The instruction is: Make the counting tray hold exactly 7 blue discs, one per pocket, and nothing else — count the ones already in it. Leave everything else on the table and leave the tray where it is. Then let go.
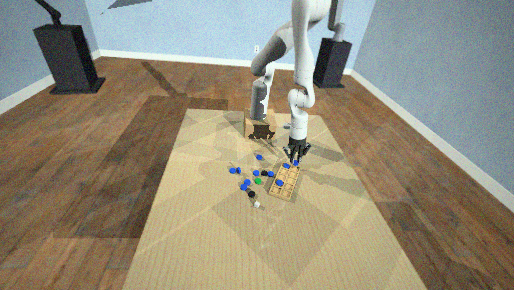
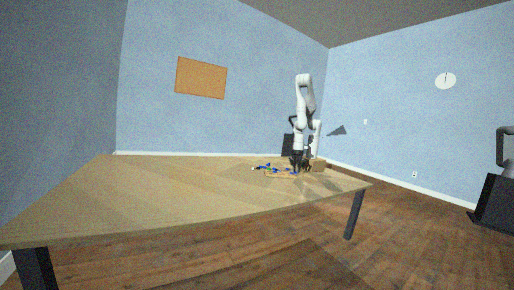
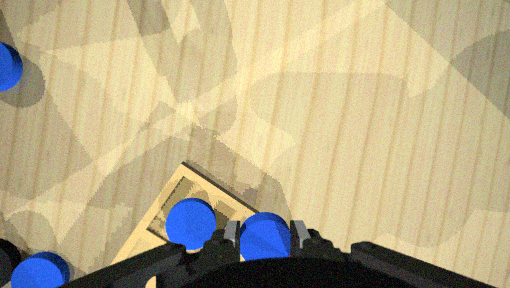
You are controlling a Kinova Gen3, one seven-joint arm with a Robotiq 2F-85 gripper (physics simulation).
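My gripper is shut on a blue disc, held at the far right end of the tray, over or in the corner pocket; its exact height is unclear. The wooden counting tray has two rows of pockets. One blue disc sits in the far left pocket. Another blue disc sits nearer the front in the left row. Several loose blue discs lie left of the tray, among them one disc at the back and another near the tray.
A green disc, a black disc, a second black disc and a small white cube lie on the table left of the tray. The arm's wooden base box stands behind the discs.
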